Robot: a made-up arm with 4 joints.
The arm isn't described. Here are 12 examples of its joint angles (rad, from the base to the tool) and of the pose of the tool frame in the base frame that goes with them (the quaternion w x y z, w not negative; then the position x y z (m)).
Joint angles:
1: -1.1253 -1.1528 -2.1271 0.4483
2: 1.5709 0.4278 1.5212 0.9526
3: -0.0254 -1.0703 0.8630 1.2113
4: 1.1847 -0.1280 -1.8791 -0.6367
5: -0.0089 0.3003 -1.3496 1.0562
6: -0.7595 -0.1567 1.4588 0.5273
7: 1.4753 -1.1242 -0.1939 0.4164
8: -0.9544 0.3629 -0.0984 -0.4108
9: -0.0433 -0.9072 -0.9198 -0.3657
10: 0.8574 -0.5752 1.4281 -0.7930
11: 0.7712 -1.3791 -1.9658 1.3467
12: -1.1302 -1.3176 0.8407 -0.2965
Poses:
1: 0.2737 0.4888 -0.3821 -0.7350 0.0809 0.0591 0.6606
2: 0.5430 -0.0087 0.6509 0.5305 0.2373 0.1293 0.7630
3: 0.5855 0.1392 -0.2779 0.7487 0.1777 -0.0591 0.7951
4: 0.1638 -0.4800 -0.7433 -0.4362 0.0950 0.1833 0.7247
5: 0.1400 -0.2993 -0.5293 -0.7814 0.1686 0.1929 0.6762
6: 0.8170 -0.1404 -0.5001 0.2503 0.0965 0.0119 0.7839
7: 0.3595 0.8318 0.1594 0.3916 0.2477 -0.0019 0.6996
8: 0.9417 -0.0814 -0.1287 0.3002 0.2436 0.0843 0.8225
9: 0.4256 0.3636 0.2069 0.8024 0.2380 0.0892 0.7826
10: 0.8567 0.2976 0.0135 -0.4210 0.1308 -0.0874 0.8177
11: 0.6167 -0.0874 0.3558 -0.6967 0.1507 -0.0271 0.8479
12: 0.4394 0.4733 -0.5441 0.5356 0.2459 -0.1266 0.7417
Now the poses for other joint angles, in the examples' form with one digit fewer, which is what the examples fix.
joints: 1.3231 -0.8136 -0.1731 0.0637
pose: 0.425 0.753 0.371 0.338 0.247 0.023 0.686
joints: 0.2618 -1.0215 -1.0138 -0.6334
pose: 0.419 0.510 0.288 0.694 0.247 0.080 0.760
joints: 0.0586 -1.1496 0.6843 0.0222
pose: 0.702 0.561 -0.201 0.391 0.223 -0.104 0.738
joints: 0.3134 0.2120 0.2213 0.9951
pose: 0.476 0.080 0.416 0.771 0.233 0.137 0.745
